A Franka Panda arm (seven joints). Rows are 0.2 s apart.
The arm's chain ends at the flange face. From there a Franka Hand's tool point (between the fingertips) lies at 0.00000 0.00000 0.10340 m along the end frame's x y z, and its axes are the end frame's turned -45 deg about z.
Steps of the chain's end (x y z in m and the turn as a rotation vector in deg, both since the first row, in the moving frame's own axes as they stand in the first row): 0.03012 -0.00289 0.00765 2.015 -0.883 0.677; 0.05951 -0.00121 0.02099 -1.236 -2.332 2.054; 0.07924 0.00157 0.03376 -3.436 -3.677 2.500; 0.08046 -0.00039 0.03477 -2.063 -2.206 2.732; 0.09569 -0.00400 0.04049 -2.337 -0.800 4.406; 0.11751 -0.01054 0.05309 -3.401 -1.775 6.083; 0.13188 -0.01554 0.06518 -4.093 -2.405 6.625
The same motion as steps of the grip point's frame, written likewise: 0.02481 0.01557 0.00757 2.049 0.800 0.677; 0.03841 0.03974 0.02088 0.775 -2.523 2.054; 0.04587 0.05664 0.03336 0.170 -5.030 2.500; 0.05173 0.05631 0.03463 0.101 -3.019 2.732; 0.06642 0.06664 0.04039 -1.087 -2.218 4.406; 0.08385 0.07736 0.05286 -1.150 -3.660 6.083; 0.09585 0.08393 0.06483 -1.194 -4.595 6.625
